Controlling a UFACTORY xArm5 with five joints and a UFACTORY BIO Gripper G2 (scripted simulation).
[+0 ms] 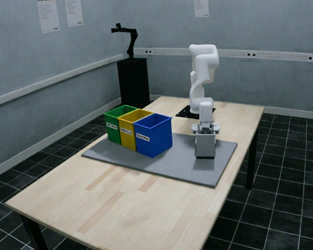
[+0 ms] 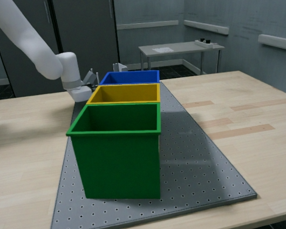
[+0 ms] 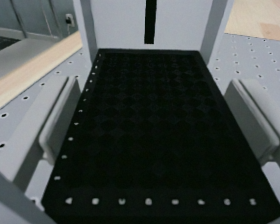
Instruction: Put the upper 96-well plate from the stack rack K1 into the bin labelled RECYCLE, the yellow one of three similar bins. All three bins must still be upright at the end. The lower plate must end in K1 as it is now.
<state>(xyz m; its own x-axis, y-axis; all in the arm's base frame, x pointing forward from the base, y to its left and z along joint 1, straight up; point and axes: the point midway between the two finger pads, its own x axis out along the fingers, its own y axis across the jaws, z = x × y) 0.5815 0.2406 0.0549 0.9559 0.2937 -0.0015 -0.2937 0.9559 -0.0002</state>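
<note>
Right now my hand is 2 cm short of the black 96-well plate, 1 cm to the right of it and 1 cm above it. From my hand the other things lie so: green bin (53 cm to the right, 4 cm above); blue bin (28 cm to the right, 7 cm ahead, 4 cm above); yellow recycle bin (40 cm to the right, 4 cm ahead, 4 cm above).
</note>
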